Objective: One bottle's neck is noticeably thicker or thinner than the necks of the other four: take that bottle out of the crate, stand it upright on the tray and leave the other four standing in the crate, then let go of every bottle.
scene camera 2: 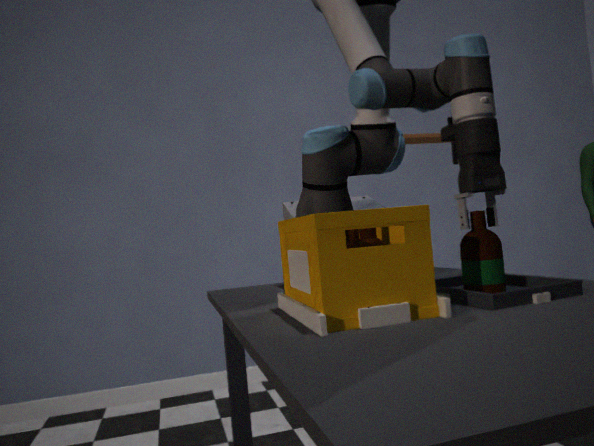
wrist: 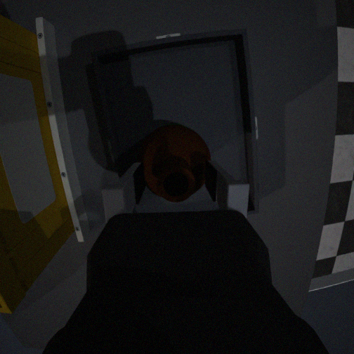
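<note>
A brown bottle with a green label stands upright on the dark tray. My gripper points straight down over it and is open; its fingers stand apart on either side of the bottle's neck, with gaps between the neck and both fingers. The yellow crate stands left of the tray. Through its handle hole in the scene view, brown glass of bottles shows; how many stand inside and how thick their necks are is hidden by the crate walls.
White stop blocks stand on the table around the crate's base. The tray has a low raised rim, with small white pieces at its outer edges. The arm's base rises behind the crate. A green object shows at the right edge.
</note>
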